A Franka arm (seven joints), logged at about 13 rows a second.
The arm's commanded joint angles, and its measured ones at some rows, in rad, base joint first. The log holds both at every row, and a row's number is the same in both.
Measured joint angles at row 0:
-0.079, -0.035, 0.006, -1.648, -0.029, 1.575, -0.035
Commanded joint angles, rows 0 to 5:
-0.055, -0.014, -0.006, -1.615, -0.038, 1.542, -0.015
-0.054, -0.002, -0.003, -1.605, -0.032, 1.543, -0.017
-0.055, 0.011, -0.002, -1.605, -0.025, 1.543, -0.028
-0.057, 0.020, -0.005, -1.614, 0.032, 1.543, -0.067
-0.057, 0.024, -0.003, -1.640, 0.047, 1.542, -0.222
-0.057, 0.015, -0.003, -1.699, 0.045, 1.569, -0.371
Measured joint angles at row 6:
-0.066, 0.008, 0.008, -1.652, 0.022, 1.561, -0.178
